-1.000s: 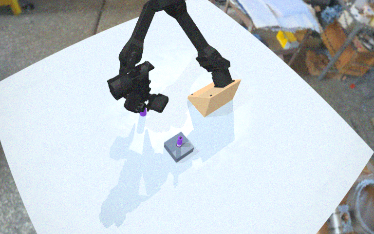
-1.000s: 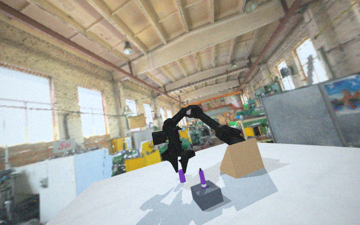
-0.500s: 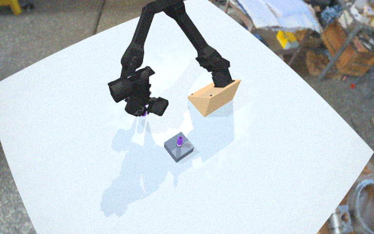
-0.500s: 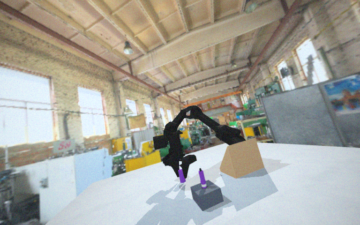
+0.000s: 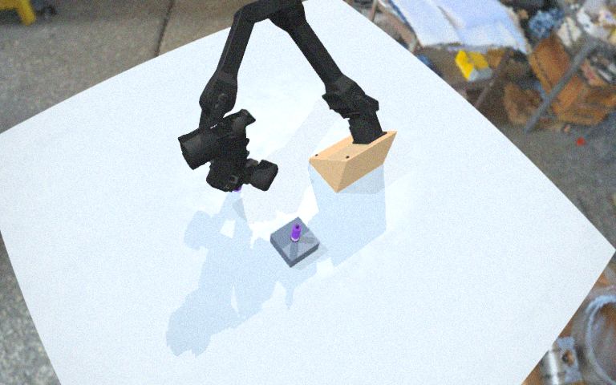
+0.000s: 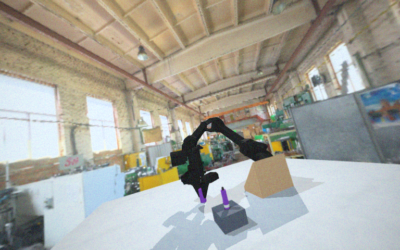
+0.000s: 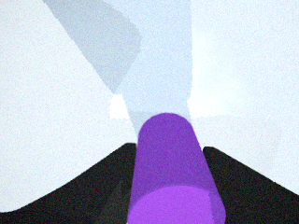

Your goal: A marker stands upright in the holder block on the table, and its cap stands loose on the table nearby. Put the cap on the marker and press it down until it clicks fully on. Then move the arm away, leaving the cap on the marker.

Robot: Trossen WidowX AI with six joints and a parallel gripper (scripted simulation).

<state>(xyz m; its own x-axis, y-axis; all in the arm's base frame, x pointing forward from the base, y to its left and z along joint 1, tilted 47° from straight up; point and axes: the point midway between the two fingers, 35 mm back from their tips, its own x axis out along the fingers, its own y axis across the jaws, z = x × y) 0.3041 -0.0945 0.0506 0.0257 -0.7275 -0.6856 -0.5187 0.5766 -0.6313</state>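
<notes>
My gripper tip is 20 cm to the right of the grey holder block and 3 cm past it. Round my gripper tip: purple cap 1 cm above.
</notes>
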